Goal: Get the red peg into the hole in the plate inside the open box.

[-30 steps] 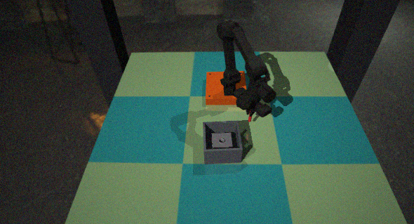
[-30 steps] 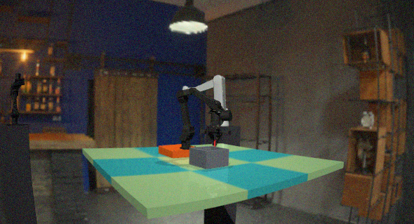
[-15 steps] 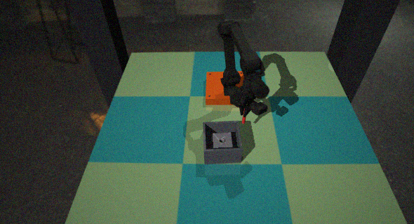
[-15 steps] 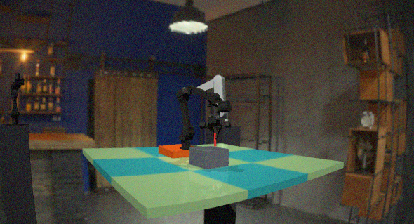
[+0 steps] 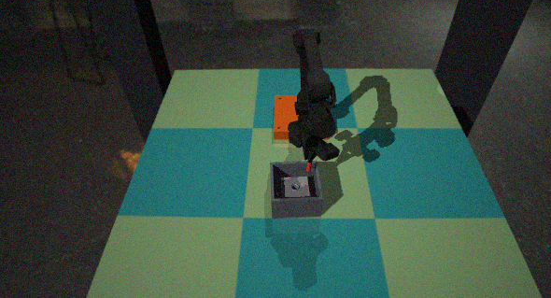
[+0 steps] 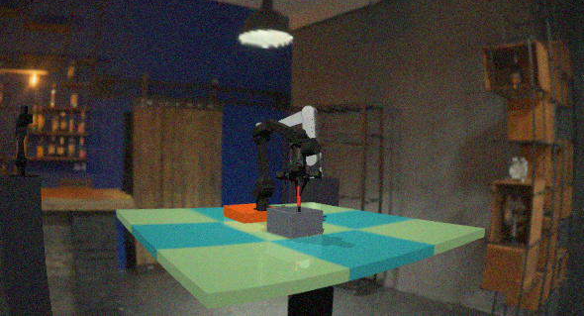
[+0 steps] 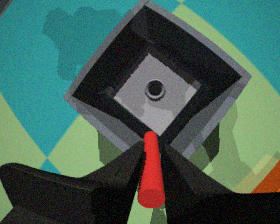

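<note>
My gripper tip is now 1 cm to the right of the red peg and 1 cm above it. Round my gripper tip: grey box (12 cm below, 4 cm to the right, 3 cm ahead); grey plate (10 cm below, 4 cm to the right, 3 cm ahead).
</note>
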